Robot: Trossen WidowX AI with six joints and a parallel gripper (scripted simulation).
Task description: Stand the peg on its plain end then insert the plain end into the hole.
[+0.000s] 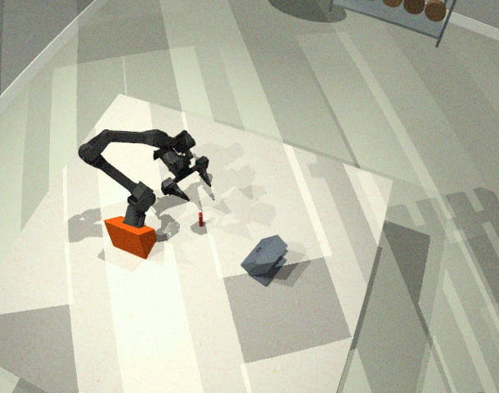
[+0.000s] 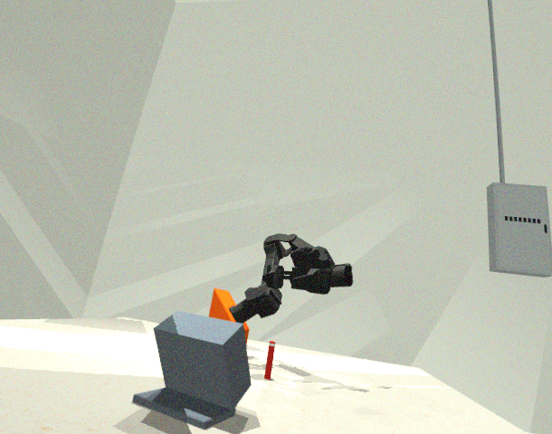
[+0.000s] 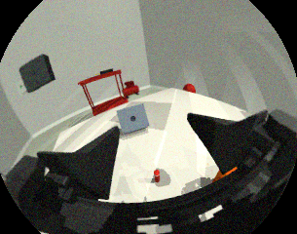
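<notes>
My gripper tip is 170 mm above the red peg, 10 mm to the right of it and 10 mm past it. From my gripper tip the other things lie so: grey-blue panel block (250 mm ahead, 150 mm below, 90 mm to the right).
</notes>
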